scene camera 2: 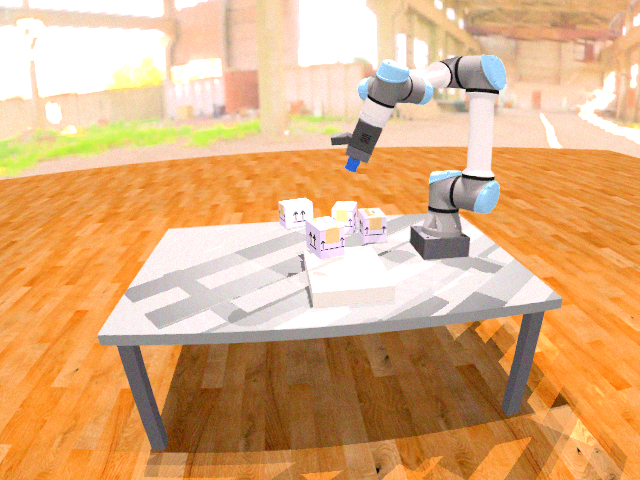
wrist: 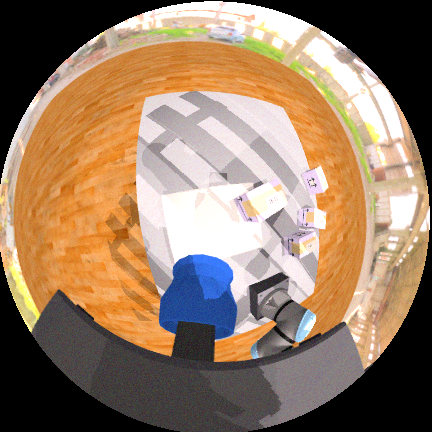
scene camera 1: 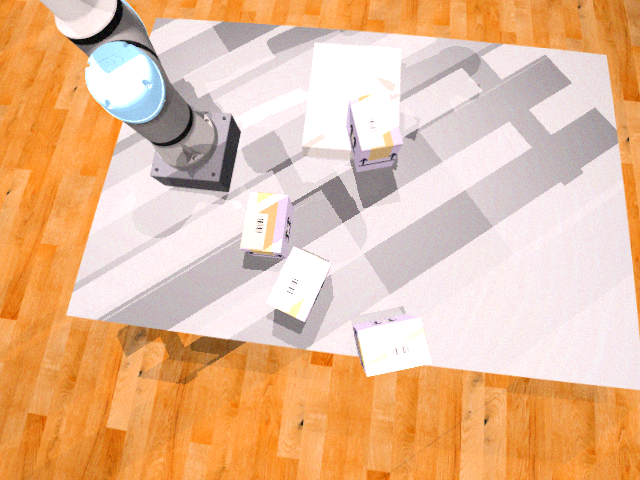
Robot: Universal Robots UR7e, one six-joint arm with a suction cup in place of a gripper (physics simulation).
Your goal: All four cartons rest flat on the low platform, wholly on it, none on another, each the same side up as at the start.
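Frame: origin at the arm's base, x back, y up, z left, level; metres.
Seen in the pictures: hand, tool point: (scene camera 2: pixel 350 168) (wrist: pixel 202 277); arm's base, link origin: (scene camera 2: pixel 441 231) (wrist: pixel 272 301) (scene camera 1: pixel 188 141).
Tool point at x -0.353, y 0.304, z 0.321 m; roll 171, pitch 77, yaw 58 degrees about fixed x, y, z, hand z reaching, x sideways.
Observation:
Pixels of each thing's top centre, then the offset from my tool point to it.
- carton, top centre: (scene camera 1: pixel 375 120) (wrist: pixel 269 198) (scene camera 2: pixel 324 222) dx -0.082, dy -0.227, dz -0.221 m
- low white platform, top centre: (scene camera 1: pixel 353 94) (scene camera 2: pixel 345 266) (wrist: pixel 216 223) dx -0.015, dy -0.328, dz -0.084 m
My suction cup (scene camera 2: pixel 351 165) (wrist: pixel 202 274) is blue, holds nothing and hangs tilted, high above the table and the platform. It does not show in scene camera 1. One carton (scene camera 1: pixel 374 124) (scene camera 2: pixel 325 237) (wrist: pixel 265 201) stands upright on the low white platform (scene camera 1: pixel 330 93) (scene camera 2: pixel 351 295) (wrist: pixel 215 220), at its edge towards the other cartons, and appears to stick out past that edge. Three cartons stand on the table: one (scene camera 1: pixel 264 224) (scene camera 2: pixel 372 224) (wrist: pixel 302 245) nearest the arm base, one (scene camera 1: pixel 299 284) (scene camera 2: pixel 344 215) (wrist: pixel 312 218) turned at an angle beside it, and one (scene camera 1: pixel 393 345) (scene camera 2: pixel 295 212) (wrist: pixel 315 180) near the table edge.
The dark arm base (scene camera 1: pixel 233 155) (scene camera 2: pixel 439 245) (wrist: pixel 268 292) stands on the table (scene camera 1: pixel 516 310) (scene camera 2: pixel 206 334), to one side of the platform and close to the nearest table carton. The two cartons nearest the base have a narrow gap between them.

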